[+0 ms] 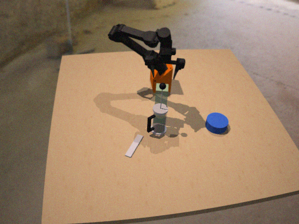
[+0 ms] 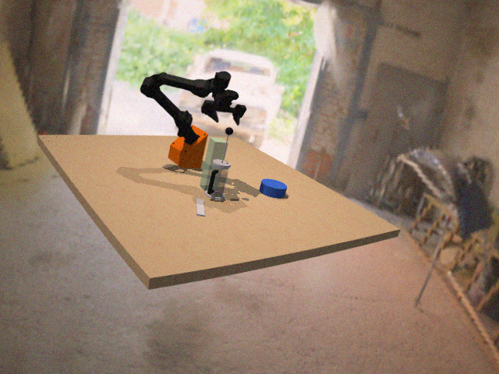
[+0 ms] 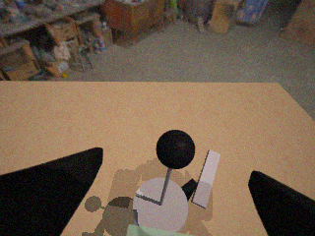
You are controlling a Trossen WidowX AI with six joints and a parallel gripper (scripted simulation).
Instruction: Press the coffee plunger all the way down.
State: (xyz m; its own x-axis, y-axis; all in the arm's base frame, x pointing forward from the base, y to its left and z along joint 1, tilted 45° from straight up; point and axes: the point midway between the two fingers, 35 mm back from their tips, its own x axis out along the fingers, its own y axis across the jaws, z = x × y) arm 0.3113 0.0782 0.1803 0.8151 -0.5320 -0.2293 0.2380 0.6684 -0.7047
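Now: the coffee press 4 cm ahead of my gripper tip, 2 cm to the right of it and 17 cm below it.
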